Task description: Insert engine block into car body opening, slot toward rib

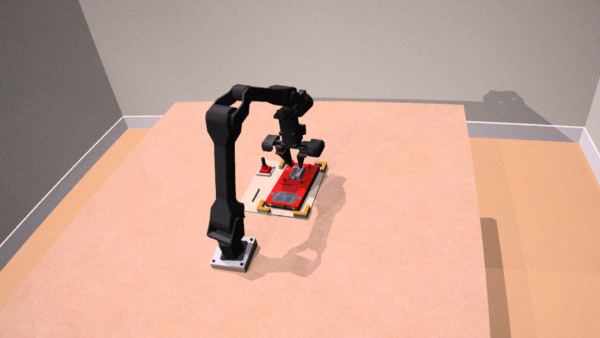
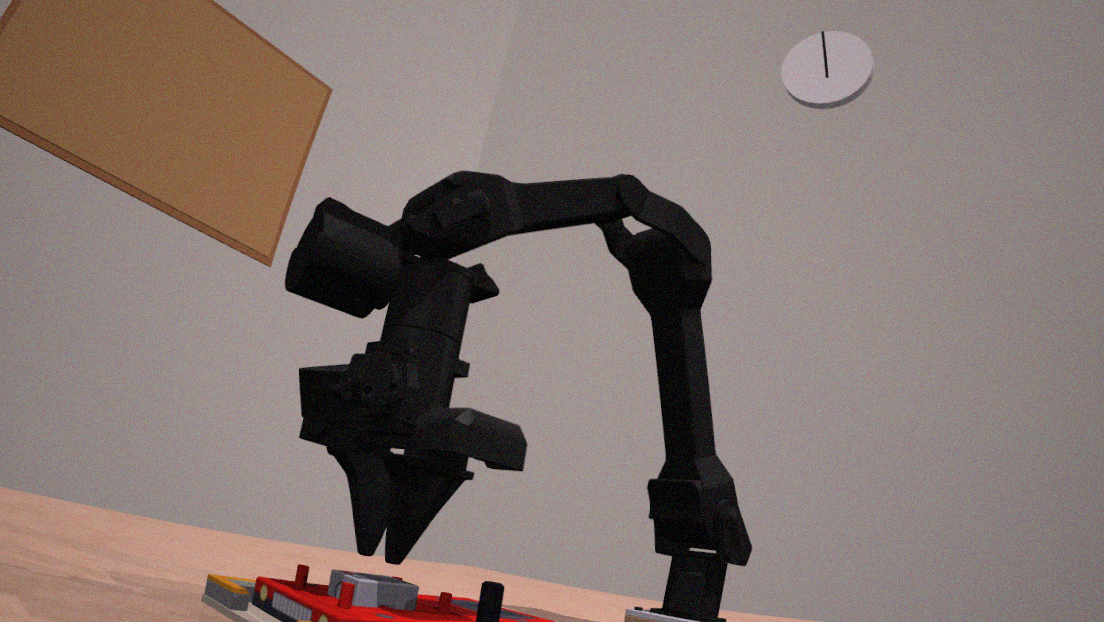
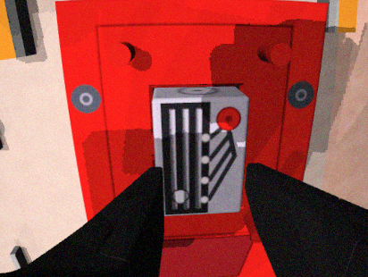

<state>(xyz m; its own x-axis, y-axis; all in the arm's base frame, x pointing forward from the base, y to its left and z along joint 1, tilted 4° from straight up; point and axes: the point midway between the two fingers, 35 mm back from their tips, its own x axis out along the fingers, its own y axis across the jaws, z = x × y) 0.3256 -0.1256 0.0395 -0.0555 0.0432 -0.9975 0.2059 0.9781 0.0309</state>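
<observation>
My gripper tip is 3 cm above the grey engine block. Also, from my gripper tip: black upright peg 4 cm ahead, 12 cm to the left, 2 cm below.
</observation>
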